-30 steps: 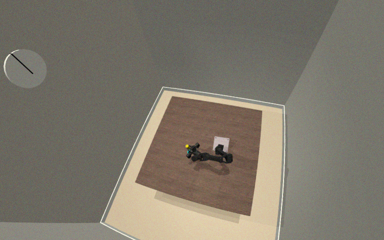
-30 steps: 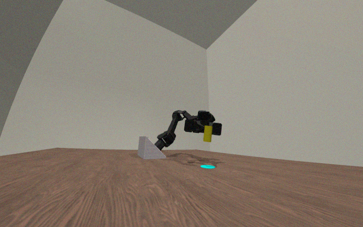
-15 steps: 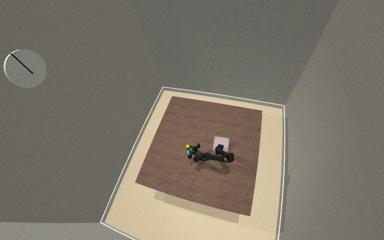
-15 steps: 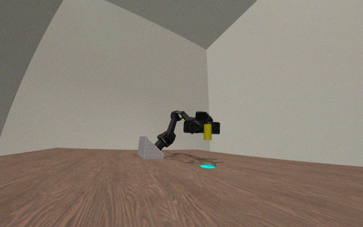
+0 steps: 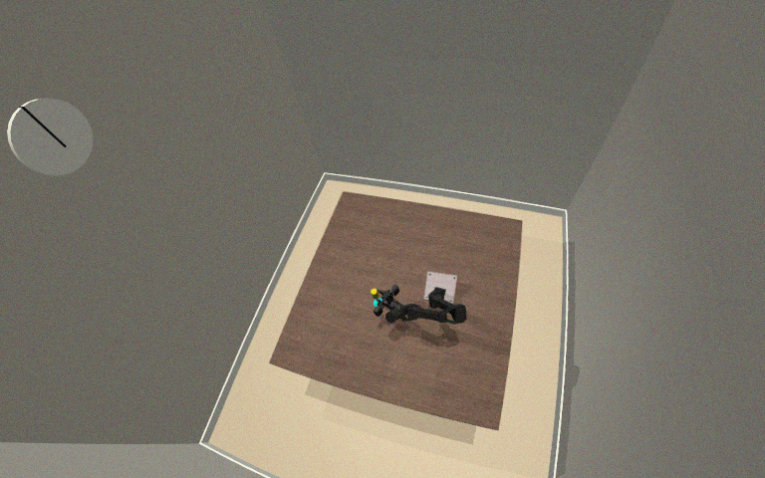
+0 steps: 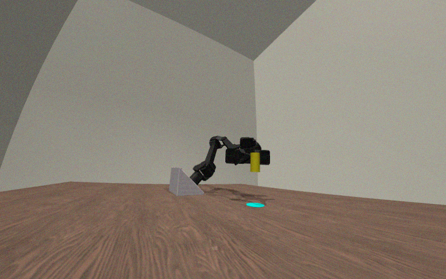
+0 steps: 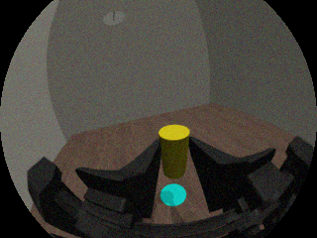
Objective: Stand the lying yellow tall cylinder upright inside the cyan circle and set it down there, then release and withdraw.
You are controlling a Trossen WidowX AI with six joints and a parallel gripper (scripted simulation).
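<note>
Now: the cyan circle 160 mm below my gripper tip. The rest, counted from my gripper tip: yellow cylinder 20 mm below.
</note>
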